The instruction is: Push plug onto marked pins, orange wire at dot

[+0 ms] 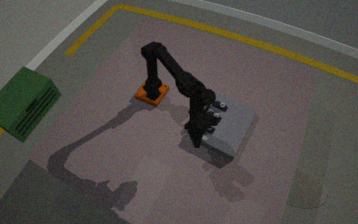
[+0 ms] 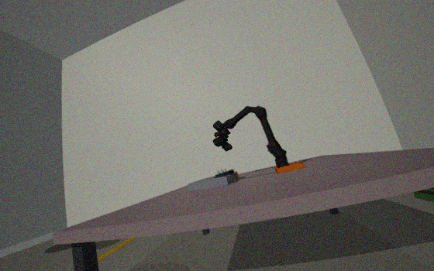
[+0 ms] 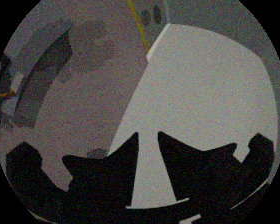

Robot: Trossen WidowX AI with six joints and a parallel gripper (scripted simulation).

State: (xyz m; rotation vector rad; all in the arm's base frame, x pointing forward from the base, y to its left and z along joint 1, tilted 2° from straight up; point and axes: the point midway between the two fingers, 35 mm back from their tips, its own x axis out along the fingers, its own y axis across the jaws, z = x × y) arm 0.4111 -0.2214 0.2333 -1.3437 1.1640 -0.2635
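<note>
My gripper tip is 270 mm to the right of the red band, 190 mm above it and 110 mm past it. From my gripper tip the other things lie so: grey printed holder: 280 mm to the left, 240 mm below, 40 mm ahead.
</note>
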